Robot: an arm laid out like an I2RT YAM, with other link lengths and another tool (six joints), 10 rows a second.
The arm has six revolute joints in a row. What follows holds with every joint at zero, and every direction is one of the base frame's.
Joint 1 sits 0.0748 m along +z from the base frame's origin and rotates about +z.
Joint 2 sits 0.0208 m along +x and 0.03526 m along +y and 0.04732 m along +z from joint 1 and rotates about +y.
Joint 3 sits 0.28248 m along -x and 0.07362 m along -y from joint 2 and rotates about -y.
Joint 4 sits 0.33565 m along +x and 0.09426 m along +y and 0.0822 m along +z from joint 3 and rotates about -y.
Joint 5 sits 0.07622 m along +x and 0.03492 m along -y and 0.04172 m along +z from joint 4 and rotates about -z.
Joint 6 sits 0.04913 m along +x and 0.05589 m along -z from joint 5 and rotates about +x.
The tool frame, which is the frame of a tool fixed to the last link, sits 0.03 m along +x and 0.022 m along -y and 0.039 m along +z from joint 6; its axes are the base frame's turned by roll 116.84, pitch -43.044 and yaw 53.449 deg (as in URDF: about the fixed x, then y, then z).
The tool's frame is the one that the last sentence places.
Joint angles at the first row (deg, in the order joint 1, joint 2, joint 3, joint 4, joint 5, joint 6):
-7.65 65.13 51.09 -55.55 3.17 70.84
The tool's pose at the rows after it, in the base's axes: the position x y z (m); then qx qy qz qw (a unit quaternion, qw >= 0):
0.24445, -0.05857, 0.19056, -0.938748, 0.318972, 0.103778, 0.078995
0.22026, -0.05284, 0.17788, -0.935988, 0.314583, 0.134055, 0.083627
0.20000, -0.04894, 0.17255, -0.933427, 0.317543, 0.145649, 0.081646
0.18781, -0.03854, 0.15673, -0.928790, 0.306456, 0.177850, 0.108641
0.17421, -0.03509, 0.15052, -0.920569, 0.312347, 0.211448, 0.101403
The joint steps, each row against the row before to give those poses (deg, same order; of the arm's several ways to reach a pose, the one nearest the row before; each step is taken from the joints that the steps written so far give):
0.00 -1.58 -6.16 -3.49 -1.32 0.61
0.18 -3.68 -4.14 -2.83 -1.32 -0.17
0.35 -4.05 -3.16 -2.28 0.08 0.61
0.96 -1.15 -2.81 -1.24 -3.94 0.53
0.62 -0.35 -1.42 -2.97 0.07 0.96

